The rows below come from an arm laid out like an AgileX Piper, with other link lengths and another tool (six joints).
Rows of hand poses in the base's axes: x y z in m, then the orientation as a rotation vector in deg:
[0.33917, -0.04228, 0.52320, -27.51, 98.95, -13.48]
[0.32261, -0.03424, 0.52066, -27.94, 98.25, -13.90]
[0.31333, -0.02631, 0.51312, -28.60, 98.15, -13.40]
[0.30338, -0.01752, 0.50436, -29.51, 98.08, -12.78]
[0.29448, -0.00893, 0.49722, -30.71, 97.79, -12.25]
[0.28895, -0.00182, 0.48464, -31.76, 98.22, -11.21]
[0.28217, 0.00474, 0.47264, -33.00, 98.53, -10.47]
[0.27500, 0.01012, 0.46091, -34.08, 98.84, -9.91]
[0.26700, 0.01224, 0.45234, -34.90, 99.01, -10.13]
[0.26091, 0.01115, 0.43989, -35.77, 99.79, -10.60]
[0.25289, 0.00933, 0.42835, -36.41, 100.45, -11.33]
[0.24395, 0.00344, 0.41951, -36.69, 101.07, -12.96]
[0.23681, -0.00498, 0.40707, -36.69, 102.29, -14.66]
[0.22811, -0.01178, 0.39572, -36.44, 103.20, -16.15]
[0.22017, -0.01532, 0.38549, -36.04, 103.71, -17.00]
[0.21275, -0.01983, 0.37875, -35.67, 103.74, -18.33]
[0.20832, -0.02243, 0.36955, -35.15, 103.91, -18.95]
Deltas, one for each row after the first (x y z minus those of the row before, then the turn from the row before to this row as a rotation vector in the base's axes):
[-0.01656, 0.00804, -0.00254, -0.51, -0.63, 0.21]
[-0.00928, 0.00793, -0.00754, -0.04, 0.11, 0.72]
[-0.00995, 0.00879, -0.00876, -0.11, 0.21, 0.93]
[-0.00890, 0.00859, -0.00714, -0.33, 0.05, 1.12]
[-0.00553, 0.00711, -0.01258, 0.06, 0.79, 1.12]
[-0.00678, 0.00656, -0.01200, -0.25, 0.68, 1.10]
[-0.00717, 0.00538, -0.01173, -0.28, 0.62, 0.90]
[-0.00800, 0.00212, -0.00857, -0.63, 0.29, 0.36]
[-0.00609, -0.00109, -0.01245, -0.87, 0.84, 0.09]
[-0.00802, -0.00182, -0.01154, -0.90, 0.63, -0.16]
[-0.00894, -0.00589, -0.00884, -1.29, 0.35, -0.84]
[-0.00714, -0.00842, -0.01244, -1.23, 0.84, -1.22]
[-0.00870, -0.00680, -0.01135, -0.93, 0.54, -1.17]
[-0.00794, -0.00354, -0.01023, -0.39, 0.24, -0.83]
[-0.00742, -0.00451, -0.00674, -0.71, -0.27, -0.90]
[-0.00443, -0.00260, -0.00920, -0.15, -0.07, -0.68]

